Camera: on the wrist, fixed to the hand. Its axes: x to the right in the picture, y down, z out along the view.
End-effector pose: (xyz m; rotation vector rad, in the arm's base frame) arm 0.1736 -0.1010 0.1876 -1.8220 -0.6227 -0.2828
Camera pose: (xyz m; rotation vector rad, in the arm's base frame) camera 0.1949 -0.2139 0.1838 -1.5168 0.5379 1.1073
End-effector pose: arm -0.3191 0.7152 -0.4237 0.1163 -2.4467 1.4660
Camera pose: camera -0.2918 0.8265 -0.4150 1.1171 1.4124 -1.4899
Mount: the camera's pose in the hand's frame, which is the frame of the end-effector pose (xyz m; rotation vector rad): -0.0151 0.0402 -0.1066 0.3745 -0.3666 1.5133
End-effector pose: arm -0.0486 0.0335 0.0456 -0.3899 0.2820 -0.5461
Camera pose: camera -0.0814 0.0432 -0.0641 0.1534 0.0560 0.9485
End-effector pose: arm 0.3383 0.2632 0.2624 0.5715 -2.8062 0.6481
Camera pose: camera 0.3471 0.3501 0.3371 1.2334 2.0875 -0.9454
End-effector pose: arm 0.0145 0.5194 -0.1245 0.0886 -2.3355 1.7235
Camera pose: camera 0.0380 0.6313 -0.1359 0.9970 1.2270 -1.5300
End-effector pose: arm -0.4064 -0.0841 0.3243 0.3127 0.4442 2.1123
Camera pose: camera -0.4694 -0.1377 0.2445 -1.1685 -0.2930 -2.3387
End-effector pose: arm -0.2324 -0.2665 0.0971 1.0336 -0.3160 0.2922
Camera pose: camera -0.2490 -0.1555 0.0724 1.0289 -1.4058 1.5661
